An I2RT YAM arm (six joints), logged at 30 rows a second.
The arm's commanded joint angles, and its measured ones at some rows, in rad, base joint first. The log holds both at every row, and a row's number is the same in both.
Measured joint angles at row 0:
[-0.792 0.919 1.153 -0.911 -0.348 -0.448]
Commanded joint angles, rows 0 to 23:
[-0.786 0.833 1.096 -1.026 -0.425 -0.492]
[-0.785 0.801 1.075 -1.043 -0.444 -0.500]
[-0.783 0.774 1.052 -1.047 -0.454 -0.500]
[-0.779 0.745 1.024 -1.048 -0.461 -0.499]
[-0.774 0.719 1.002 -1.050 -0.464 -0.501]
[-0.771 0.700 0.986 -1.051 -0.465 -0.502]
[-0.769 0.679 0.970 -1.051 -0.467 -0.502]
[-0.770 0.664 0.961 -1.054 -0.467 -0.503]
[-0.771 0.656 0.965 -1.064 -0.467 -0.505]
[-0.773 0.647 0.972 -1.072 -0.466 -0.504]
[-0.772 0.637 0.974 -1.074 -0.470 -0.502]
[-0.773 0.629 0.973 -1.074 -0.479 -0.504]
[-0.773 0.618 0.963 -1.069 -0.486 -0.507]
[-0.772 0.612 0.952 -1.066 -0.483 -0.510]
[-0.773 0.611 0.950 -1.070 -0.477 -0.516]
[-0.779 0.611 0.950 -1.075 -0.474 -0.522]
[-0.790 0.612 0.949 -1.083 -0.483 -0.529]
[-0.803 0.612 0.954 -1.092 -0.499 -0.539]
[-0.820 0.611 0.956 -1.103 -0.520 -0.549]
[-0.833 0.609 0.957 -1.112 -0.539 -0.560]
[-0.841 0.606 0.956 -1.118 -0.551 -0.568]
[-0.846 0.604 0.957 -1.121 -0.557 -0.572]
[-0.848 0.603 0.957 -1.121 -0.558 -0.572]
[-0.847 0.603 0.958 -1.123 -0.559 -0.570]
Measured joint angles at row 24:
[-0.841 0.614 0.962 -1.102 -0.516 -0.547]
